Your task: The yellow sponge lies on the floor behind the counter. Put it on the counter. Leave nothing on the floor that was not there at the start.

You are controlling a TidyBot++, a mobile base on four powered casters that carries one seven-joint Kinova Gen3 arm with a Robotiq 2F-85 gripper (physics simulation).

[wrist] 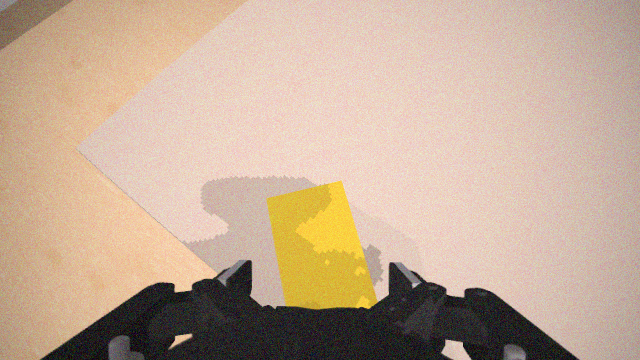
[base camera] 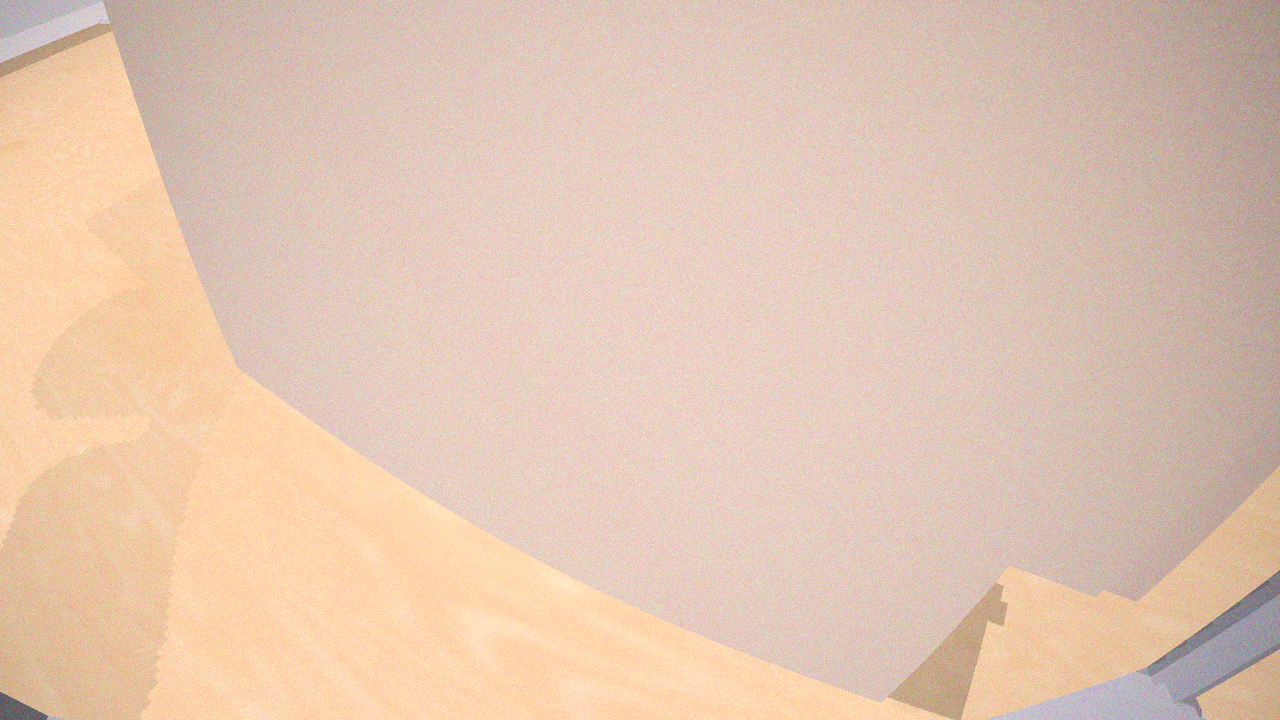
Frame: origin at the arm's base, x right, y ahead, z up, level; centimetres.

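Where they show: gripper, between the fingertips: (wrist: 319, 277).
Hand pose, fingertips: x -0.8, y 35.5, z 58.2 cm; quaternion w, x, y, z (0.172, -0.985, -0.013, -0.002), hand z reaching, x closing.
Note:
After its pixels a point has its place.
The yellow sponge (wrist: 322, 240) @[x -0.7, y 38.0, z 55.9 cm] lies on the pale top of the counter (wrist: 425, 125) @[x 10.3, y 51.6, z 51.4 cm], near the counter's corner in the wrist view. My gripper (wrist: 319, 277) @[x -0.8, y 35.5, z 58.2 cm] is open, with one finger on each side of the sponge and a gap beside each finger. The near end of the sponge is hidden behind the gripper's body. In the base camera view the counter's side (base camera: 626, 313) @[x 1.7, y 27.9, z -19.8 cm] fills most of the picture, and the sponge does not show there.
Wooden floor (base camera: 358, 555) @[x -14.1, y 30.7, z -39.6 cm] (wrist: 60, 150) @[x -149.4, y 92.5, z -39.6 cm] runs along the counter's foot and past its corner. A pale wall base (base camera: 53, 31) @[x -236.3, y 262.1, z -35.7 cm] shows at the top left of the base camera view. Grey parts (base camera: 1092, 702) show at its bottom right. Shadows fall on the floor at the left.

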